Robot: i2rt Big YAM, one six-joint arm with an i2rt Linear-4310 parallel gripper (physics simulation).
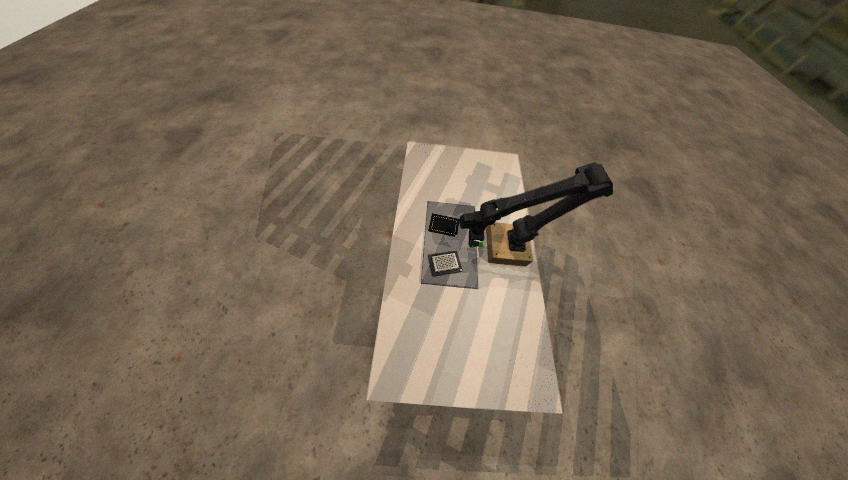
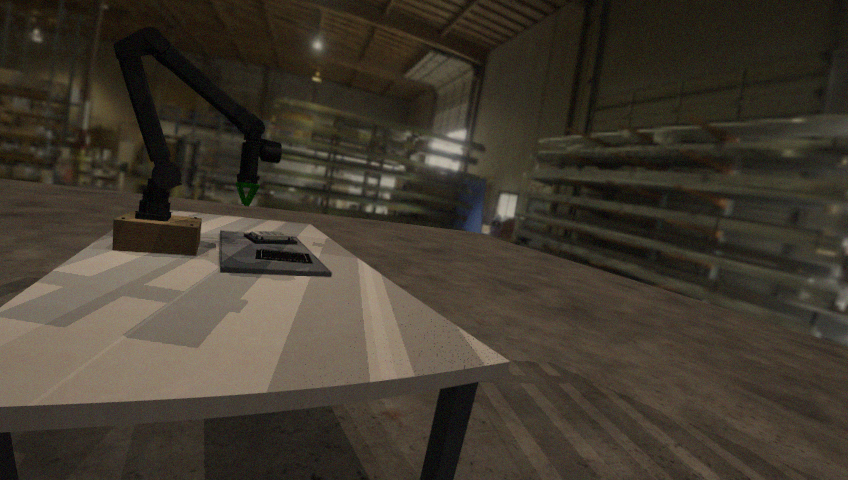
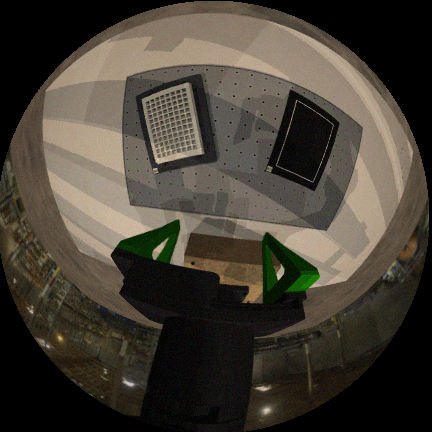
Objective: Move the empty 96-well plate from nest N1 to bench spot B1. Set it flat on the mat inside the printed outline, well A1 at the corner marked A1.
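Frame: origin at the arm's base, x ahead, y left, z up, level; metres.
Seen in the pictures: gripper, fingertip midpoint: [image 1: 470, 238] [image 2: 245, 205] [image 3: 221, 230]; arm's base, origin of the base link: [image 1: 515, 241] [image 2: 153, 217] [image 3: 224, 291].
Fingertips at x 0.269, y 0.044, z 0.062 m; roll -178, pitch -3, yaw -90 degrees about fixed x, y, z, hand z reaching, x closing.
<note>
Offsets run from my fingertips to a thing's top centre. Level surfaces: height alone.
The white 96-well plate @(0.112 m ahead, 0.096 m left, 0.105 m down) [image 1: 445, 262] [image 2: 271, 235] [image 3: 172, 123] sits in the dark nest N1 [image 1: 436, 273] [image 3: 209, 150] on a grey perforated board. The black mat of B1 @(0.119 m ahead, 0.148 m right, 0.129 m down) [image 1: 443, 224] [image 2: 283, 256] [image 3: 305, 142] lies on the same board, with a thin white outline and a small corner mark. Nothing stands on the mat. My gripper [image 1: 477, 243] [image 2: 246, 204] [image 3: 221, 230] points down with its green fingers wide open and empty. It hangs well above the table, between the board and the arm's base. The A1 lettering is too small to read.
The grey board @(0.081 m ahead, 0.048 m right, 0.130 m down) [image 1: 449, 282] [image 2: 238, 267] [image 3: 230, 200] lies on the long pale table @(0.144 m down) [image 1: 452, 356] [image 2: 196, 380] [image 3: 210, 40], crossed by striped shadows. The arm's wooden base block [image 1: 509, 255] [image 2: 155, 236] [image 3: 222, 245] stands beside the board.
</note>
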